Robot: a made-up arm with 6 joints. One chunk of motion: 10 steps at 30 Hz.
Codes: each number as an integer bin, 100 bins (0 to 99) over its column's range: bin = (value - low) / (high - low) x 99, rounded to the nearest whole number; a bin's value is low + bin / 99 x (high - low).
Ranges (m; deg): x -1.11..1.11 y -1.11..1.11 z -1.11..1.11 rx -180..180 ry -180..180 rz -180..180
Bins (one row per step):
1: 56 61 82 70 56 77
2: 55 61 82 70 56 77
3: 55 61 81 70 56 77
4: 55 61 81 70 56 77
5: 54 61 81 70 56 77
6: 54 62 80 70 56 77
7: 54 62 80 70 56 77
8: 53 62 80 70 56 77
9: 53 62 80 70 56 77
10: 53 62 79 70 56 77
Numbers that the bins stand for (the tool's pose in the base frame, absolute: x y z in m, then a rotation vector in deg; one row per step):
1: 0.1458 0.2579 0.7288 74.55 23.64 100.00
2: 0.1233 0.2579 0.7288 74.55 23.64 100.00
3: 0.1233 0.2579 0.7064 74.55 23.64 100.00
4: 0.1233 0.2579 0.7064 74.55 23.64 100.00
5: 0.1009 0.2579 0.7064 74.55 23.64 100.00
6: 0.1009 0.2803 0.6839 74.55 23.64 100.00
7: 0.1009 0.2803 0.6839 74.55 23.64 100.00
8: 0.0785 0.2803 0.6839 74.55 23.64 100.00
9: 0.0785 0.2803 0.6839 74.55 23.64 100.00
10: 0.0785 0.2803 0.6615 74.55 23.64 100.00

